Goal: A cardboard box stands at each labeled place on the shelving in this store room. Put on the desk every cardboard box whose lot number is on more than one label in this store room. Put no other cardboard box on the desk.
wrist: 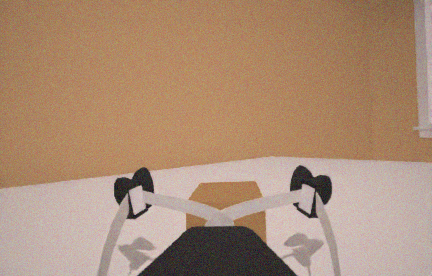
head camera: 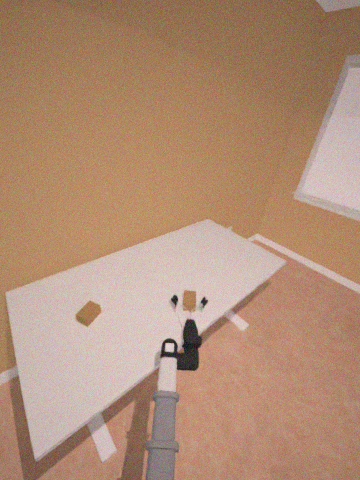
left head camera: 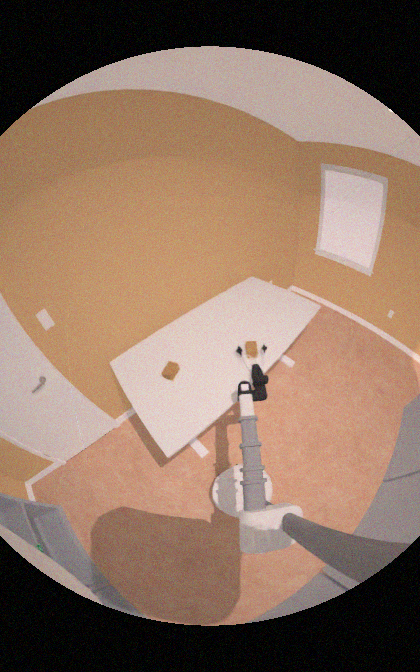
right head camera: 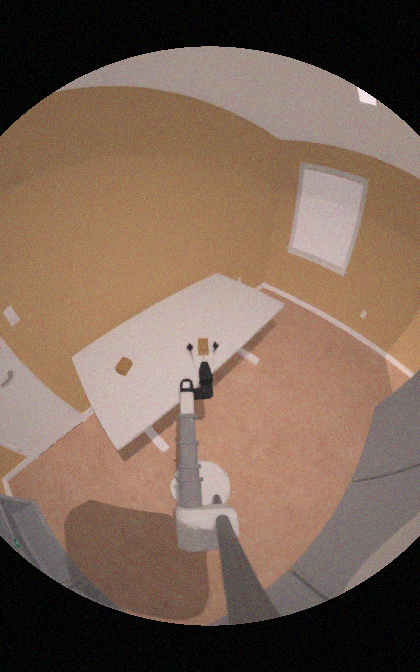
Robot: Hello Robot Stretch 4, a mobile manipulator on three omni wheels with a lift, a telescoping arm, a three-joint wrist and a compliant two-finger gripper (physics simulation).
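Places are measured from the robot's base along level axes (x right, y ahead, z up), in millimetres.
Pixels of known places: gripper, fingertip midpoint: [wrist: 221,183] [head camera: 189,296].
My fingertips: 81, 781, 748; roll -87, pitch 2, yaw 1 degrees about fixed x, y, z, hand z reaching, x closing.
Observation:
Ahead of a thing's pixels: the offset from my fingertips to its top centre, as dx, dy, dz. Level surfaces: height alone.
A cardboard box @[+4, +1, -6] [head camera: 189,299] [left head camera: 251,348] [right head camera: 203,346] [wrist: 227,191] rests on the white desk @[dz -57] [head camera: 130,280] [left head camera: 200,325] [right head camera: 160,325] [wrist: 60,230], toward its right part. My gripper [head camera: 189,301] [left head camera: 251,349] [right head camera: 202,346] [wrist: 221,183] is open, with one finger on each side of this box and a gap on both sides. A second cardboard box @[-463, -116, -6] [head camera: 89,313] [left head camera: 171,370] [right head camera: 124,366] lies on the desk's left part, well apart from the gripper. In the wrist view the gripper body hides the near part of the first box. No lot label is readable on either box.
A tan wall [head camera: 125,125] stands behind the desk, with a window [head camera: 335,140] [left head camera: 352,220] [right head camera: 327,220] on the right wall. A white door [left head camera: 60,400] [right head camera: 30,415] is at the left. Grey shelving [left head camera: 390,480] [right head camera: 390,465] shows at the lower right, and more grey furniture [left head camera: 55,540] at the lower left.

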